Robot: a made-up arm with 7 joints.
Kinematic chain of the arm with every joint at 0, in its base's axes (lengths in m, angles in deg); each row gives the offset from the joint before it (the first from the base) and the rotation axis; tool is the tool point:
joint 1: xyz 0 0 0.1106 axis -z
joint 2: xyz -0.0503 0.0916 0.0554 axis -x
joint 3: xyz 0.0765 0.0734 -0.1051 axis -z
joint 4: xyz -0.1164 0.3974 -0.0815 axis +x
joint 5: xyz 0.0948 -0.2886 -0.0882 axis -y
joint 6: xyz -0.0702 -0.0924 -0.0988 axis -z
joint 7: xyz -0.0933 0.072 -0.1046 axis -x
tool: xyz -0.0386 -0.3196 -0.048
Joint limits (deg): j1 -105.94..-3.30 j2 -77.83..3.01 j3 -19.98..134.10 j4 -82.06..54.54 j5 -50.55..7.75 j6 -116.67..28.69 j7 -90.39..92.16
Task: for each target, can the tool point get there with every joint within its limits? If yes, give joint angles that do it. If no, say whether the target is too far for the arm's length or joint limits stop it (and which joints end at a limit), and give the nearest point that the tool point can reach.
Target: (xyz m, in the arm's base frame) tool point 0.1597 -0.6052 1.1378
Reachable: no: joint limits stop it (at a limit: joint 1, joint 4, joint 5, joint 7) | nearest point 0.0492 -0.3357 0.7414 | short by 0.492 m
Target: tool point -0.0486 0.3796 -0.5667
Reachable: yes | joints -27.49 -10.30 59.24 29.34 -32.24 -86.94 4.41
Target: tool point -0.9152 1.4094 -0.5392
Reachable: no: too far | nearest point -0.6479 0.9978 -0.3213 | short by 0.537 m
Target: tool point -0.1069 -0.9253 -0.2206
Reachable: no: joint limits stop it (at a limit: joint 1, joint 3, joint 4, joint 5, joint 7) | nearest point -0.2525 -0.7531 -0.3556 | short by 0.263 m
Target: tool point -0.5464 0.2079 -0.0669
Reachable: yes | joints -63.45 -45.86 78.13 33.15 -9.82 -34.70 59.69
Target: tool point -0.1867 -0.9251 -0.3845
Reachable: no: joint limits stop it (at a limit: joint 1, joint 3, joint 4, joint 7) | nearest point -0.2361 -0.7486 -0.3830 | short by 0.183 m
